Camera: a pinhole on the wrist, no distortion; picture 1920 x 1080 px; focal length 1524.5 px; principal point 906.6 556.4 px. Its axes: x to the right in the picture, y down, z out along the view. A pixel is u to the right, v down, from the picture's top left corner.
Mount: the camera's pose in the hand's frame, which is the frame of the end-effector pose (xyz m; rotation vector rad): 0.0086 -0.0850 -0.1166 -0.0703 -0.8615 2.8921
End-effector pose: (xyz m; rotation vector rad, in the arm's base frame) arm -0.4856 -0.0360 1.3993 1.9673 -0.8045 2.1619
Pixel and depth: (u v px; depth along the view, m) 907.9 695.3 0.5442
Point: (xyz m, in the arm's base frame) -0.0235 0.1944 1.4961
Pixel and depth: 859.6 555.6 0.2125
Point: -0.3458 0.1085 1.4603
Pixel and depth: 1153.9 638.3 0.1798
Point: -0.3762 0.1201 1.4231
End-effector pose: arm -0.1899 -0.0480 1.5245 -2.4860 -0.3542 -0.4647
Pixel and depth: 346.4 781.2 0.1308
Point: -0.2166 0.0903 1.6434
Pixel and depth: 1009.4 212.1 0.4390
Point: -0.2379 0.3126 1.3881
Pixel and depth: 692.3 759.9 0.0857
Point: -0.2408 0.0375 1.6393
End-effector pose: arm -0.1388 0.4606 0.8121 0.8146 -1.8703 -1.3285
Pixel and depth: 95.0 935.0 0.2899
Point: -0.2532 0.3109 0.5069
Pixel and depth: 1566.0 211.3 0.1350
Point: -0.1048 0.4781 0.6795
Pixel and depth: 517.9 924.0 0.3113
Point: -0.2225 0.3793 0.4855
